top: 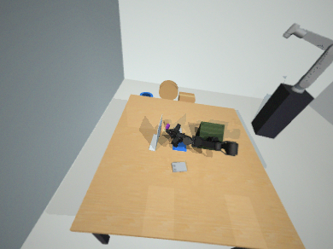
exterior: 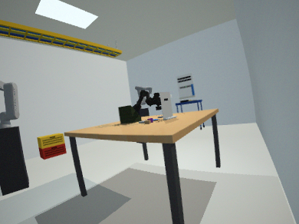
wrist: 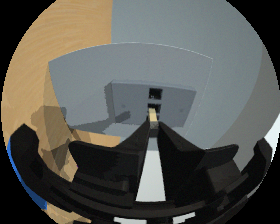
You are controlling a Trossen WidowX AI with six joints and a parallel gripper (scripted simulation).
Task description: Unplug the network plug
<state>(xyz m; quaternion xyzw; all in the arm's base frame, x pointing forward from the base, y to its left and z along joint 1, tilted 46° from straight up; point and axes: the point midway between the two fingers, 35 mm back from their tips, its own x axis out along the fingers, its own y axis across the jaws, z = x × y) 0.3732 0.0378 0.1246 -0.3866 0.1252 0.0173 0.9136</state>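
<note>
Now: the marked blue square 190 mm below my gripper tip, 140 mm behind it and 50 mm to the right of it. Round my gripper tip: upright grey panel (70 mm below, 60 mm ahead).
</note>
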